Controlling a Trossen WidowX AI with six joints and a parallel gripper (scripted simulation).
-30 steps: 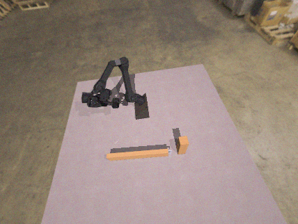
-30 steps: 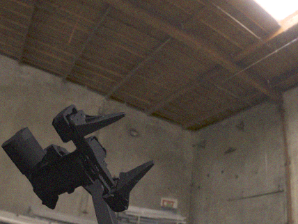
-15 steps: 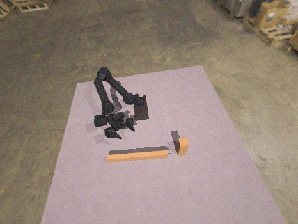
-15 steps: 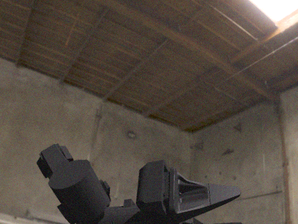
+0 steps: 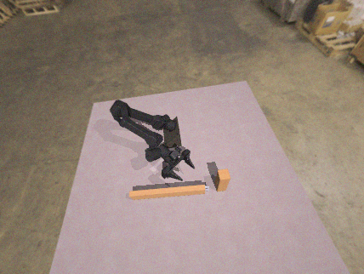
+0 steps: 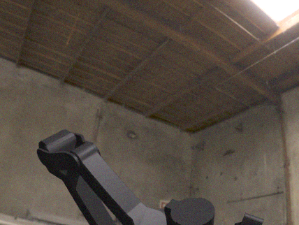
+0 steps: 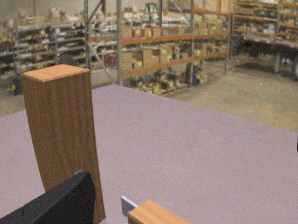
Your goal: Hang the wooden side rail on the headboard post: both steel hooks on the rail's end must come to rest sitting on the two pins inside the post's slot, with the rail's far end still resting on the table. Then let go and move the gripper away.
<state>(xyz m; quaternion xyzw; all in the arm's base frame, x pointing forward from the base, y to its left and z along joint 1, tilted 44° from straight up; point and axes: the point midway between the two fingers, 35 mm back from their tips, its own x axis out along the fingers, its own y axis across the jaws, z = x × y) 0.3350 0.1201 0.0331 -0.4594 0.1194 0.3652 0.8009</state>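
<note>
Now: the headboard post 160 mm to the left of my gripper tip, 80 mm below it and 10 mm ahead of it.
</note>
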